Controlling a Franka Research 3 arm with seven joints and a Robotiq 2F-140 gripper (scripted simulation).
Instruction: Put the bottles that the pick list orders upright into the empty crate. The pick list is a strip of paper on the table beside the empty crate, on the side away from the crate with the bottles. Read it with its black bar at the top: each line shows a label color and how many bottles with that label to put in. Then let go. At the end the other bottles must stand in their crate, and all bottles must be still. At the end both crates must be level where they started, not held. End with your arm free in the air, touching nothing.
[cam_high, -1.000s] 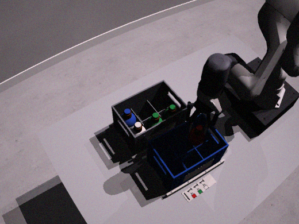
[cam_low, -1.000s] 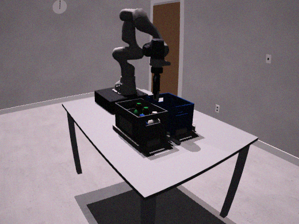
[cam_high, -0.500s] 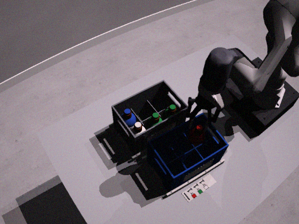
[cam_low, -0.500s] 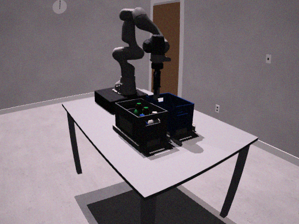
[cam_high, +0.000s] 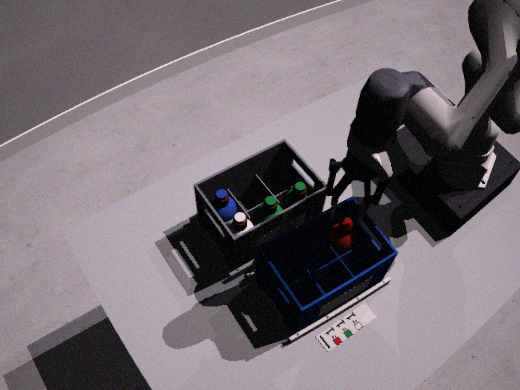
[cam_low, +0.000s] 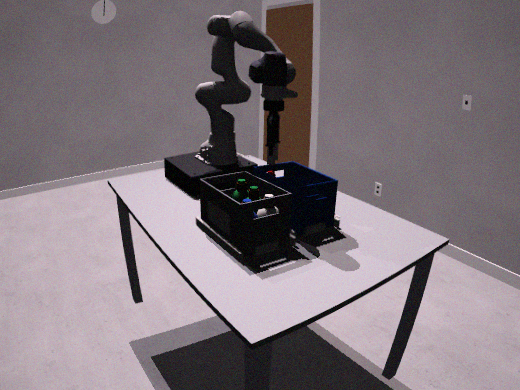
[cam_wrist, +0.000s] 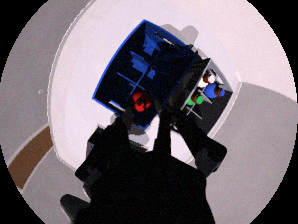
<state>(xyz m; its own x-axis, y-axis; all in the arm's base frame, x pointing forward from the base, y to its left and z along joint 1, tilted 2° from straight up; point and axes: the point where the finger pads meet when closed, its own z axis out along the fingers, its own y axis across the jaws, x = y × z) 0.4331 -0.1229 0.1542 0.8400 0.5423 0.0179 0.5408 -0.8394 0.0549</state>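
Right now my hand is 70 mm short of the black crate, 210 mm to the left of it and 150 mm above it. Also, from my hand: white-labelled bottle (160 mm ahead, 180 mm to the right, 150 mm below); then blue crate (80 mm ahead, 30 mm to the left, 150 mm below); then red-label bottle (10 mm behind, 150 mm below).
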